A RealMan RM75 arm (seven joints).
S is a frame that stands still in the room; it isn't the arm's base.
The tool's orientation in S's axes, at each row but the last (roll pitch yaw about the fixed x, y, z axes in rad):
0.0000, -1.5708, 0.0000
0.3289, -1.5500, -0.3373
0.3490, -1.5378, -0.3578
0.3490, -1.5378, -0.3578
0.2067, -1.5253, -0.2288
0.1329, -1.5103, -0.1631
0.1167, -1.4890, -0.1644
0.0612, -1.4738, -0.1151
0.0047, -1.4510, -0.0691
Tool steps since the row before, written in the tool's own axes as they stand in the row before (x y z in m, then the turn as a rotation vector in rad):
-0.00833, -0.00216, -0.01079, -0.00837, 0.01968, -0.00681
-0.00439, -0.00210, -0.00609, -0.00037, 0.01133, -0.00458
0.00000, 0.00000, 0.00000, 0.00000, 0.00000, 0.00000
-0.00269, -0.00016, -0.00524, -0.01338, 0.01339, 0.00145
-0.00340, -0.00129, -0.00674, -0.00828, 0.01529, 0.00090
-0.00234, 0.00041, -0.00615, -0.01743, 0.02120, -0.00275
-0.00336, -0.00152, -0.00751, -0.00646, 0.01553, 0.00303
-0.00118, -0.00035, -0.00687, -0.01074, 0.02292, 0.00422
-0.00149, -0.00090, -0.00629, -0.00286, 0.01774, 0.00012
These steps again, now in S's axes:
0.01079, -0.00216, -0.00833, 0.00681, 0.01968, -0.00837
0.00598, -0.00212, -0.00452, 0.00467, 0.01129, -0.00038
0.00000, 0.00000, 0.00000, 0.00000, 0.00000, 0.00000
0.00515, -0.00017, -0.00285, -0.00174, 0.01356, -0.01318
0.00655, -0.00140, -0.00371, -0.00092, 0.01539, -0.00809
0.00601, 0.00025, -0.00270, 0.00235, 0.02128, -0.01739
0.00713, -0.00183, -0.00397, -0.00279, 0.01574, -0.00604
0.00670, -0.00070, -0.00184, -0.00399, 0.02323, -0.01015
0.00600, -0.00129, -0.00223, 0.00068, 0.01773, -0.00282

